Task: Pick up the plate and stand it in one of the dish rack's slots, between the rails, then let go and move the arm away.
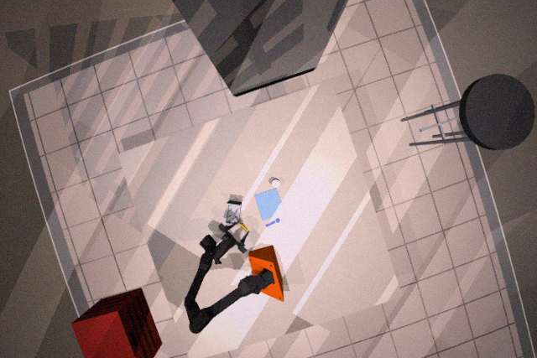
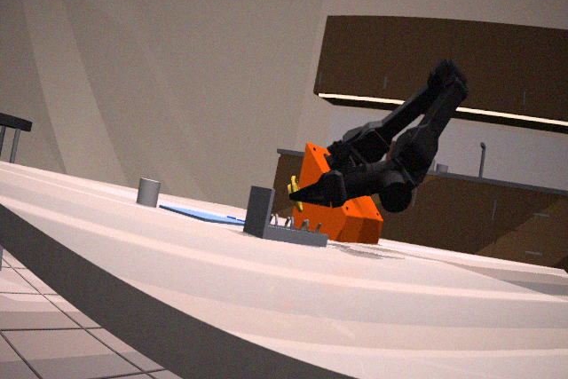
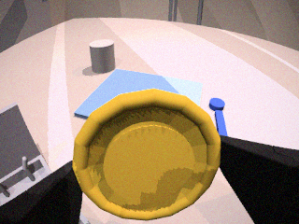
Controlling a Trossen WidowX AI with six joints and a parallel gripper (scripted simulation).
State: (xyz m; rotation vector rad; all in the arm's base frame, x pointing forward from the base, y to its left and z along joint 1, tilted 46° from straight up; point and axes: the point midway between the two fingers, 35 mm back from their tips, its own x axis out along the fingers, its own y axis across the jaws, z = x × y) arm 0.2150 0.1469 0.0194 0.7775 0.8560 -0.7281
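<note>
Right now the grey dish rack is 6 cm ahead of my gripper tip, 6 cm to the left of it and 5 cm below it. Also, from my gripper tip: yellow plate 1 cm to the left; then blue spoon 3 cm behind, 15 cm to the right, 7 cm below; then light blue mat 7 cm ahead, 15 cm to the right, 7 cm below.
</note>
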